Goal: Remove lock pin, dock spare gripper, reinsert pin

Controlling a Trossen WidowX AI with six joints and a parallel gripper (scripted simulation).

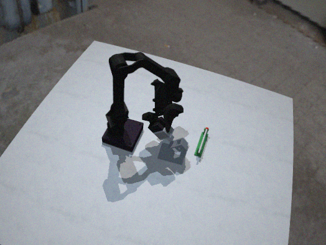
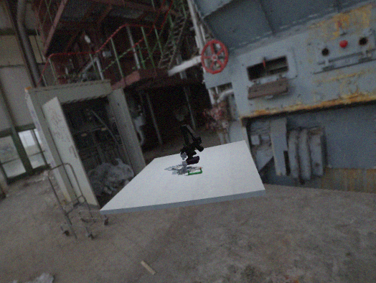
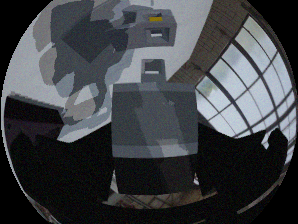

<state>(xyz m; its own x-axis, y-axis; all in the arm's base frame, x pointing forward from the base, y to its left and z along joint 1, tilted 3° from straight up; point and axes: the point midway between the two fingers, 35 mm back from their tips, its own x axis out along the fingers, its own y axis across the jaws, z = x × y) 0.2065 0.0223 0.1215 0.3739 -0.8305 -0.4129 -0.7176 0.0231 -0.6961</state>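
The green block lies 160 mm ahead of my gripper tip, 140 mm to the left of it and 130 mm below it. The rest, counted from my gripper tip: grey mount 70 mm ahead, 30 mm to the left, 100 mm below; then spare gripper 10 mm to the left.
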